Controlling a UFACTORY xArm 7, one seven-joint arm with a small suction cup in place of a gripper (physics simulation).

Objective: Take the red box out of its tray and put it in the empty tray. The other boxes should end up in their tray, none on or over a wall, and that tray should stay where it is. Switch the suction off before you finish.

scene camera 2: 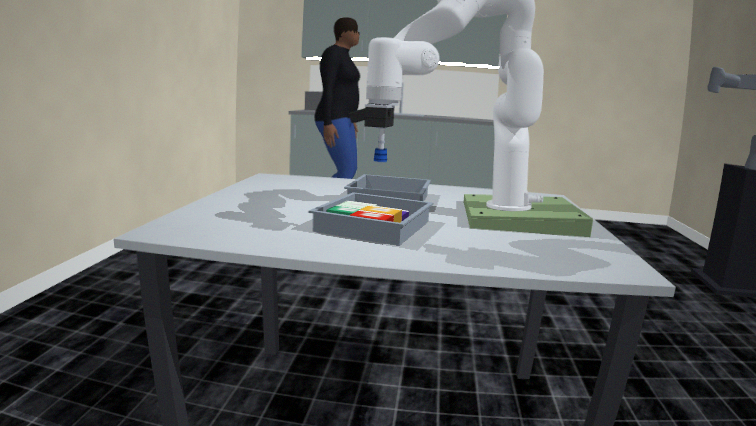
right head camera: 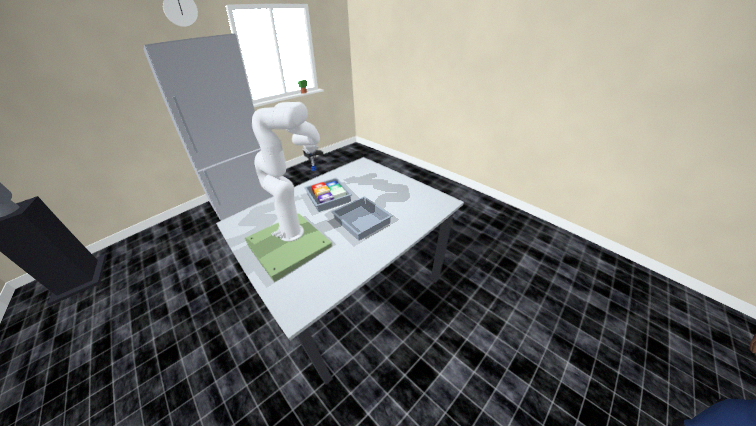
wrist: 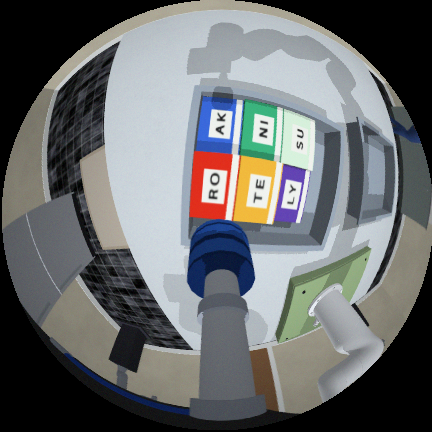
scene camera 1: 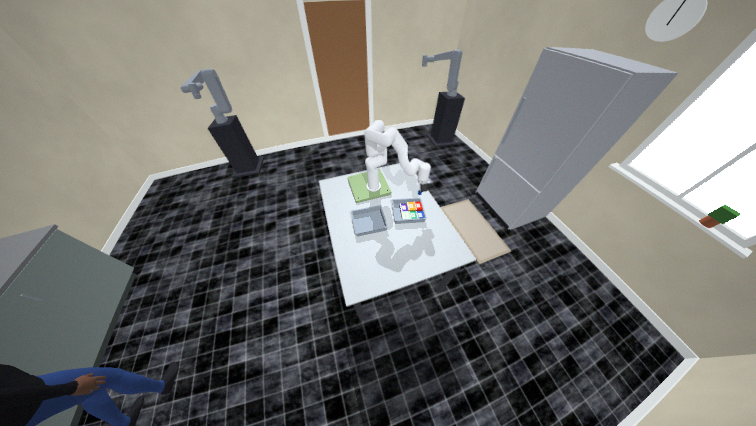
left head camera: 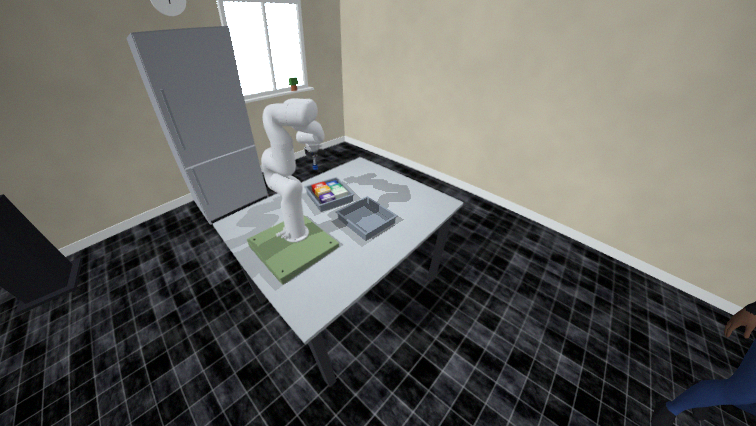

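Where they show: end effector, tool point: (scene camera 2: 380, 160) (right head camera: 314, 169) (wrist: 218, 245) (scene camera 1: 419, 193) (left head camera: 315, 168); arm's base, origin of the base link: (scene camera 2: 508, 206) (right head camera: 291, 233) (wrist: 324, 299) (scene camera 1: 373, 186) (left head camera: 296, 233).
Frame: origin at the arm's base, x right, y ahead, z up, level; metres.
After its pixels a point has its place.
The red box (wrist: 200, 192) @(y 0.308, x -0.317, z 0.015 m) (scene camera 1: 418, 206) @(y 0.326, x -0.299, z 0.015 m) (scene camera 2: 372, 216) @(y 0.311, x -0.313, z 0.015 m) lies in a corner of the grey tray (wrist: 332, 172) @(y 0.338, x -0.100, z -0.002 m) (scene camera 2: 354, 229) @(y 0.346, x -0.328, z -0.015 m). Beside it there are the blue box (wrist: 204, 127) @(y 0.394, x -0.309, z -0.002 m), green box (wrist: 249, 146) @(y 0.365, x -0.252, z 0.004 m), pale green box (wrist: 300, 158) @(y 0.353, x -0.175, z 0.005 m), orange box (wrist: 243, 190) @(y 0.308, x -0.263, z 0.015 m) and purple box (wrist: 281, 215) @(y 0.267, x -0.201, z 0.000 m), all inside the walls. The empty tray (left head camera: 368, 216) @(y 0.388, x 0.092, z -0.033 m) (right head camera: 363, 216) @(y 0.385, x 0.089, z -0.033 m) (scene camera 1: 369, 221) @(y 0.351, x 0.107, z -0.033 m) (wrist: 376, 167) @(y 0.378, x 0.146, z -0.033 m) stands alongside, apart from it. My gripper (left head camera: 315, 167) (right head camera: 313, 168) (scene camera 1: 420, 192) (scene camera 2: 380, 160) (wrist: 220, 225), a blue suction cup, hangs above the filled tray's level, bearing nothing. In the wrist view it covers part of the tray's edge beside the red box.
The arm's green base plate (left head camera: 301, 254) @(y -0.046, x 0.141, z -0.001 m) (scene camera 2: 529, 224) @(y -0.050, x -0.123, z -0.014 m) (wrist: 320, 290) @(y 0.055, x -0.043, z -0.002 m) stands on the table (scene camera 2: 253, 254) @(y 0.501, x -0.509, z -0.036 m) near both trays. A tall grey fridge (scene camera 1: 560, 127) stands beyond the table's side, with a beige mat (scene camera 1: 476, 231) on the floor between. A person (scene camera 2: 338, 100) stands behind the table.
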